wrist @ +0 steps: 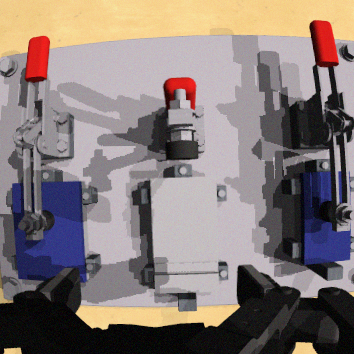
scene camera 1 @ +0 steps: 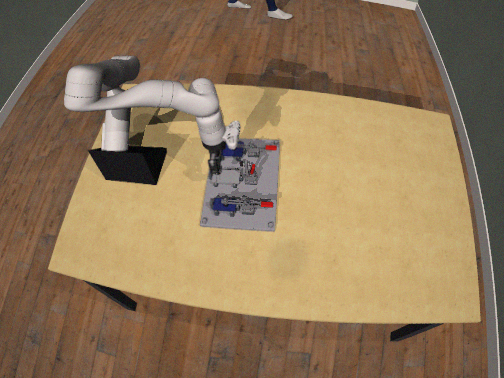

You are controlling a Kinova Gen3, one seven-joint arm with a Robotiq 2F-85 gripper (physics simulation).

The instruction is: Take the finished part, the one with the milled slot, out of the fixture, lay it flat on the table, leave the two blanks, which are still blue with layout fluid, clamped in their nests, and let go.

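Places are measured from the arm's base along level axes (x ahead, y down, z left), in centimetres.
Where they show: gripper, fingertip midpoint: (wrist: 158, 284) (scene camera 1: 220, 160); arm's base at its link origin: (scene camera 1: 115, 149).
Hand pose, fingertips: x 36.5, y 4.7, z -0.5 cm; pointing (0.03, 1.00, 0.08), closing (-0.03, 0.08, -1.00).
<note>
Each offset is from my fingertips to the centre of the thing. "spot": to the spot under its first point. Level surfaces: height alone.
The finished part @[dz -1.5, dx +1.4, dy +7.1 cm] (scene camera 1: 227, 177) (wrist: 185, 220), pale grey with a slot line across its lower end in the wrist view, sits in the middle nest of the fixture plate (scene camera 1: 237, 225) (wrist: 125, 57). Its clamp @[spot: dz -2.4, dx +10.0, dy +2.5 cm] (scene camera 1: 251, 172) (wrist: 181, 131) is swung back, with the black pad off the part. One blue blank @[dz +9.5, dx +2.0, dy +6.9 cm] (scene camera 1: 233, 151) (wrist: 60, 250) lies in the left nest of the wrist view, another blue blank @[dz -12.5, dx +2.2, dy +6.6 cm] (scene camera 1: 220, 204) (wrist: 312, 242) in the right nest; a clamp arm presses on each. My gripper (scene camera 1: 215, 172) (wrist: 158, 284) is open and empty, above the slotted end, fingers on either side in the wrist view.
Red handles of the outer clamps @[spot: dz +8.7, dx +15.5, dy +4.2 cm] (scene camera 1: 270, 148) (wrist: 37, 59) @[spot: dz -12.9, dx +15.6, dy +3.7 cm] (scene camera 1: 267, 204) (wrist: 324, 44) lie down, pointing away from the blanks. Small stop blocks surround each nest. Bolts stand at the plate's corners. The wooden table @[dy +9.7 cm] (scene camera 1: 375, 200) extends around the plate; a black pedestal (scene camera 1: 130, 167) stands at its left.
</note>
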